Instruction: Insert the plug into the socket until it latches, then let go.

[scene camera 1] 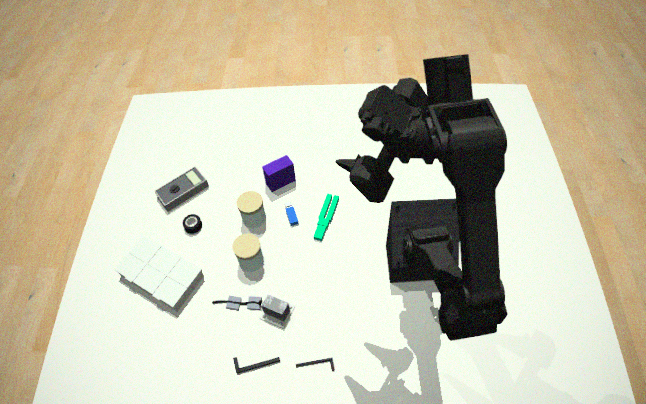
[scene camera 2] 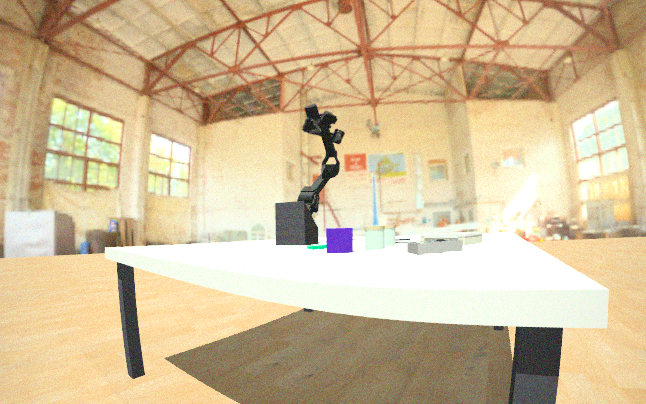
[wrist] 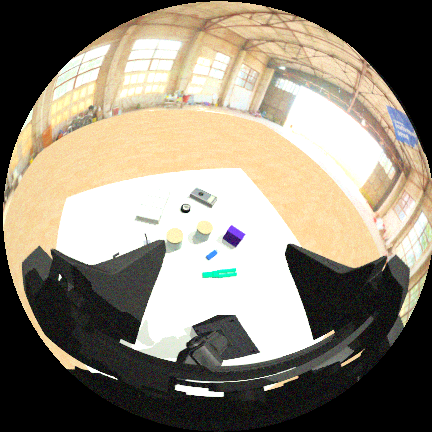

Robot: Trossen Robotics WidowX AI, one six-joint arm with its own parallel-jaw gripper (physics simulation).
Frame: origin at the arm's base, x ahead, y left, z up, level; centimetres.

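Seen in the pictures: gripper, between the fingertips: point(scene camera 1: 350, 138) point(scene camera 2: 331, 135) point(wrist: 227, 248); arm's base, origin of its link: point(scene camera 1: 420, 241) point(scene camera 2: 300, 217) point(wrist: 218, 339).
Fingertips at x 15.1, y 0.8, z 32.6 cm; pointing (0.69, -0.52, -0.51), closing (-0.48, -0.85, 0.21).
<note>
Pixels of each thing's top centre, then the offset from my fingertips to it. "pt": a spot on its surface instead.
- grey block, centre of its top: point(scene camera 1: 273, 303) dx +16.7, dy +8.9, dz -39.2 cm
- thin black cable, a spot on its surface: point(scene camera 1: 220, 302) point(wrist: 145, 236) pt dx +29.3, dy +6.5, dz -43.2 cm
- purple box, centre of its top: point(scene camera 1: 277, 165) point(scene camera 2: 339, 228) point(wrist: 236, 231) dx +16.4, dy -27.7, dz -36.8 cm
- blue stick, centre of its top: point(scene camera 1: 290, 211) point(wrist: 213, 252) dx +13.5, dy -17.1, dz -42.5 cm
- green tongs, centre of its top: point(scene camera 1: 325, 215) point(scene camera 2: 325, 244) point(wrist: 220, 272) dx +4.9, dy -15.5, dz -42.4 cm
- grey meter, centre of its top: point(scene camera 2: 434, 239) point(scene camera 1: 179, 184) point(wrist: 203, 194) dx +42.9, dy -26.2, dz -40.7 cm
- white tiled block, centre of its top: point(scene camera 1: 156, 269) point(scene camera 2: 450, 233) point(wrist: 153, 200) dx +44.7, dy -0.8, dz -40.2 cm
A grey block point(scene camera 1: 275, 306) sits on a pale base plate near the front middle in scene view 1. A thin black cable point(scene camera 1: 220, 302) point(wrist: 146, 238) runs from its left side across two small grey pads point(scene camera 1: 233, 303). These look like the plug and socket parts, but I cannot tell where one ends or whether they are latched. In the wrist view the left finger hides the block. My gripper point(wrist: 227, 248) is open and empty, raised high above the table, to the right of and behind the block in scene view 1.
Two lidded jars point(scene camera 1: 250, 202) point(scene camera 1: 247, 246), a purple box point(scene camera 1: 279, 173) point(scene camera 2: 339, 240) point(wrist: 234, 236), a blue stick point(scene camera 1: 292, 215), green tongs point(scene camera 1: 326, 217), a grey meter point(scene camera 1: 181, 189), a black ring, a white tiled block point(scene camera 1: 161, 274) and two hex keys point(scene camera 1: 257, 365) point(scene camera 1: 315, 363) lie around.
</note>
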